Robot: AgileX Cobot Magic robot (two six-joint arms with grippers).
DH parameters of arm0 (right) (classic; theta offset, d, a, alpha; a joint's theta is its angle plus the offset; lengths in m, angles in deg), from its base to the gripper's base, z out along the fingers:
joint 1: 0 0.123 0 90
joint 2: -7.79 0 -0.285 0
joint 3: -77.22 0 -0.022 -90
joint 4: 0 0.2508 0 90
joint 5: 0 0 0.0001 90
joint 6: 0 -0.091 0 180
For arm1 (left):
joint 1: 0 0.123 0 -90
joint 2: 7.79 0 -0.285 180
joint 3: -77.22 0 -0.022 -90
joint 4: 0 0.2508 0 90
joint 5: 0 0 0.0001 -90
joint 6: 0 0.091 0 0
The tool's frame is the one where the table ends.
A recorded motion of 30 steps. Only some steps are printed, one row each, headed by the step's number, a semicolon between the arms.
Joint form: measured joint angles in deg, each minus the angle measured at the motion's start. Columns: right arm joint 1, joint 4, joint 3, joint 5, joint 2, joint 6; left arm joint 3, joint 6, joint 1, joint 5, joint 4, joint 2.
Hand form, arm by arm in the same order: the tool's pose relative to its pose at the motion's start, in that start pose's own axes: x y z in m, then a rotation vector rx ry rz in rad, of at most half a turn. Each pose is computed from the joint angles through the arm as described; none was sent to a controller.
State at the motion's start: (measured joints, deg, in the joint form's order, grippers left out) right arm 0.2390 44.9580 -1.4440 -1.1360 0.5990 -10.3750; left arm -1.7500 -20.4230 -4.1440 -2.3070 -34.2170 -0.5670
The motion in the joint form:
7: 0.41 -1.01 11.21 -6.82 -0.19 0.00; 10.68 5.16 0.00 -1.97 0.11 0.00
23: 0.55 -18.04 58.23 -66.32 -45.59 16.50; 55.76 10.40 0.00 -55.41 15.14 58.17
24: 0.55 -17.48 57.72 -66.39 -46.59 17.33; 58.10 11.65 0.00 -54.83 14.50 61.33
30: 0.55 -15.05 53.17 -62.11 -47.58 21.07; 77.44 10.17 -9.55 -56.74 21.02 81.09
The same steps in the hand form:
7: -0.0264 0.0521 -0.0102 -0.1381 0.0115 -0.0274; -0.0332 -0.0501 -0.0111 0.1361 -0.0822 0.0978
23: -0.0687 0.1640 0.0701 0.1016 0.9806 -0.6130; -0.0612 -0.1210 0.1298 -0.4138 0.9276 0.3945
24: -0.0654 0.1607 0.0744 0.1030 1.0059 -0.6090; -0.0622 -0.1229 0.1445 -0.4038 0.9358 0.4015
30: -0.0523 0.1447 0.0836 0.0844 1.0194 -0.6035; -0.0375 -0.1534 0.2317 -0.3696 1.0512 0.5535

